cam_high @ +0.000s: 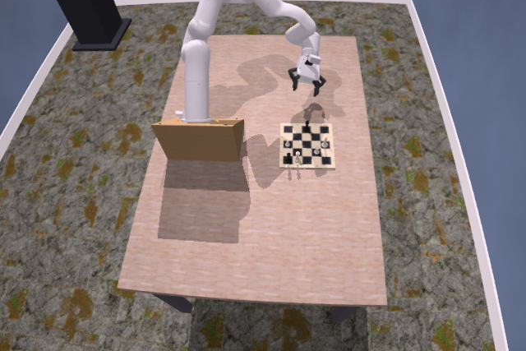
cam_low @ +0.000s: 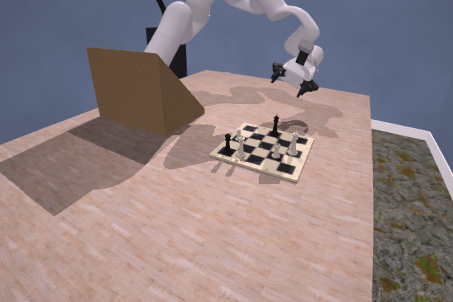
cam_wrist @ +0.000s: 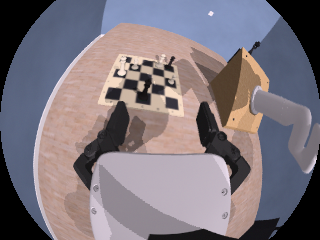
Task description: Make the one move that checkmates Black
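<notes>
The white chess piece is 20 mm behind my hand, 260 mm to the right of it and 90 mm below it. Also, from my hand: tall black piece (10 mm ahead, 110 mm to the right, 90 mm below); then tall white piece (90 mm ahead, 180 mm to the right, 90 mm below); then small chessboard (20 mm ahead, 190 mm to the right, 120 mm below).
</notes>
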